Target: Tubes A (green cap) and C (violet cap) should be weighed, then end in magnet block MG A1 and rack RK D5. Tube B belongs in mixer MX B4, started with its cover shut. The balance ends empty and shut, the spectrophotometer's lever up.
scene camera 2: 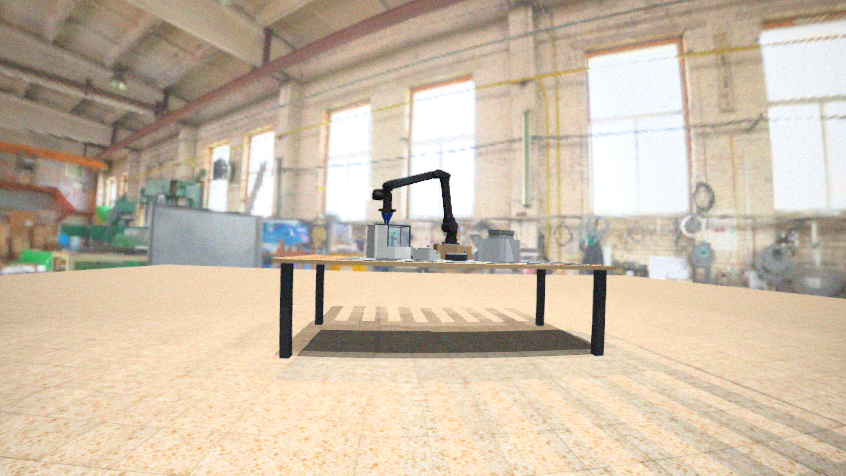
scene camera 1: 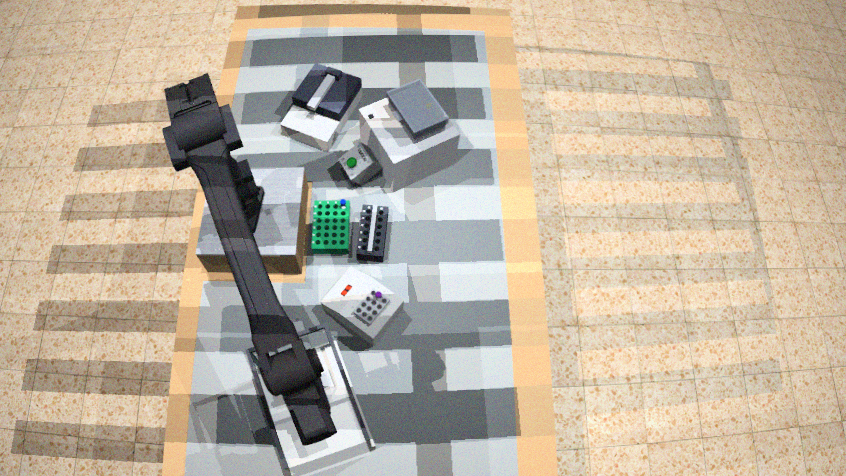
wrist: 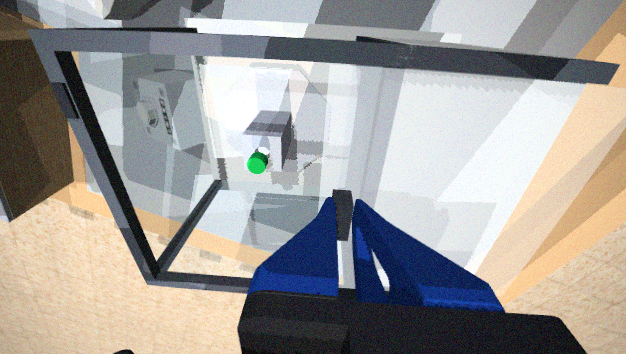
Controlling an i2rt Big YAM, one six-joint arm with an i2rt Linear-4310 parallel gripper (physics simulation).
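Frame: origin at the arm's base, x left, y back, z up, level; millimetres.
Where they show: gripper, fingertip midpoint: (wrist: 342,207); arm's base at its link origin: (scene camera 2: 450,245).
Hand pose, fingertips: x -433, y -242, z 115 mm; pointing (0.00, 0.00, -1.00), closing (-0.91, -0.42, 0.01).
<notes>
Things, the pixels of their top centre, and the offset from my fingertips. "spot": a spot on its surface instead.
- small dark handle at a spot on its surface: (wrist: 342,215) spot: dy -1, dx +1, dz +8 mm
- Tube A's green cap at its top centre: (wrist: 256,166) dy +30, dx +50, dz -46 mm
- Tube C's violet cap at its top centre: (scene camera 1: 378,294) dy -94, dx +271, dz -127 mm
- green rack at its top centre: (scene camera 1: 330,224) dy +42, dx +455, dz -184 mm
- dark magnet block at a spot on its surface: (scene camera 1: 372,256) spot: dy -67, dx +383, dz -186 mm
- white device with a dark lid, top centre: (scene camera 1: 319,91) dy +121, dx +794, dz -113 mm
- small box with a green button, top centre: (scene camera 1: 352,160) dy +11, dx +610, dz -140 mm
My gripper (scene camera 2: 387,221) (wrist: 342,207) has its blue fingers shut on a small dark handle (wrist: 342,215) above the balance (scene camera 1: 325,457) (scene camera 2: 376,240) (wrist: 240,46). The arm hides it in scene camera 1. Tube A's green cap (wrist: 257,163) shows inside the glass housing, by a grey block, left of the fingers. Tube C's violet cap (scene camera 1: 378,294) is at a corner of the white block's hole grid. A blue-capped tube, likely B, (scene camera 1: 343,202) stands at a corner of the green rack (scene camera 1: 314,236). The dark magnet block (scene camera 1: 372,256) stands beside the rack.
A white device with a dark lid (scene camera 1: 343,94) and a bigger one with a grey lid (scene camera 1: 417,108) stand at the top of scene camera 1. A small box with a green button (scene camera 1: 351,162) is near them. The arm stands on a wooden block (scene camera 1: 283,263).
</notes>
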